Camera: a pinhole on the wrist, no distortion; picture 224 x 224 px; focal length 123.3 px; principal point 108.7 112.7 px. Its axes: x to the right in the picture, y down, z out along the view. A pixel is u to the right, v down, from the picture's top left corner.
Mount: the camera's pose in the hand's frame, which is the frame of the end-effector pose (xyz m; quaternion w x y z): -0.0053 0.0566 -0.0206 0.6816 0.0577 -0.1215 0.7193
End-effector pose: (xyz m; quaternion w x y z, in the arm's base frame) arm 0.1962 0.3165 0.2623 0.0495 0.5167 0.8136 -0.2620
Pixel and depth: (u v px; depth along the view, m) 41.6 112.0 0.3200
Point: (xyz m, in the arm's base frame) -0.0087 0.1210 0.1313
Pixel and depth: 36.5 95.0 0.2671
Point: 0.0090 0.1844 0.1423
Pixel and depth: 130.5 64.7 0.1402
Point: 0.1967 0.3011 0.1240
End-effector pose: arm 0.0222 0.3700 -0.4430 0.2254 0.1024 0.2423 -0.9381
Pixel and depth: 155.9 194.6 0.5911
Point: 0.4296 0.1718 0.1398
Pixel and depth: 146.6 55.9 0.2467
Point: -0.0366 0.1593 -0.2845
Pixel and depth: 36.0 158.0 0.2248
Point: 0.0326 0.4317 -0.2261
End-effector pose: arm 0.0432 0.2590 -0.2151 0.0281 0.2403 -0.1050 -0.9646
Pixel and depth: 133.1 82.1 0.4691
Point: -0.2334 0.3087 0.1635
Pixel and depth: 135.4 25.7 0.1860
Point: -0.1364 0.2295 -0.0962
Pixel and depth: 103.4 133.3 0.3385
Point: -0.0180 0.3689 0.0714
